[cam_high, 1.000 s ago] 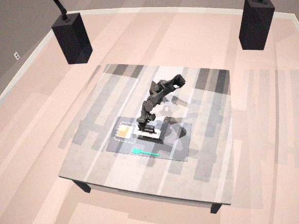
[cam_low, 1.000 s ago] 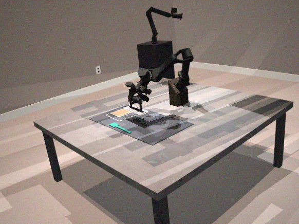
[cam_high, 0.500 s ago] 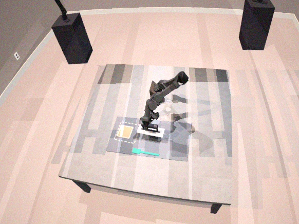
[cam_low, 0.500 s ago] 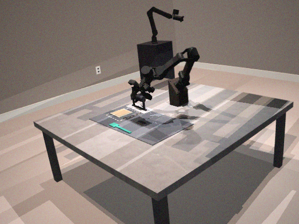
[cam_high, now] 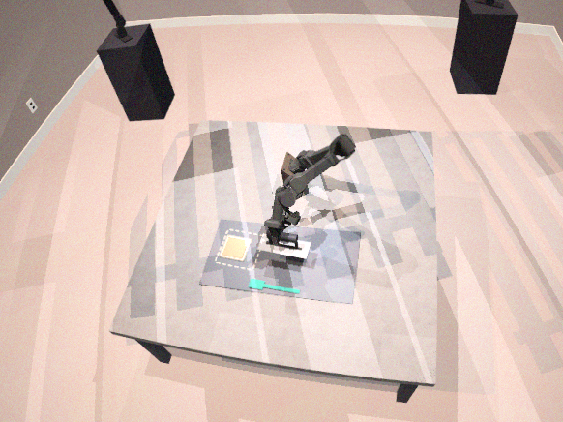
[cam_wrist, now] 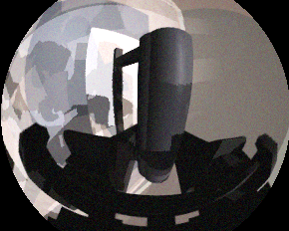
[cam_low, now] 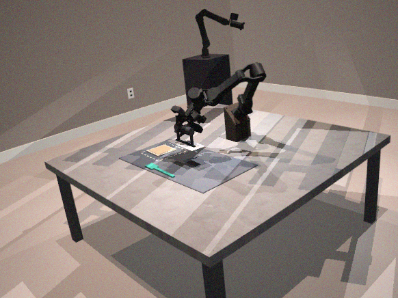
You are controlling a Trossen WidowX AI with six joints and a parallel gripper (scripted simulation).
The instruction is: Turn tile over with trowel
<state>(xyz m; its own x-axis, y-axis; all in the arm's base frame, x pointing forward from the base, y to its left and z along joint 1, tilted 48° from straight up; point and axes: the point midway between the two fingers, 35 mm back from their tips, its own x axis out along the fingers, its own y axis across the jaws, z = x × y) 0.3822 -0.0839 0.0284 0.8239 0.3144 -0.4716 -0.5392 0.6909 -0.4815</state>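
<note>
Now: gripper tip 20 mm past the grey mat and 160 mm above it. Also, from my gripper tip: teal trowel 120 mm ahead, 30 mm to the right, 140 mm below; tile 60 mm behind, 200 mm to the right, 140 mm below.
</note>
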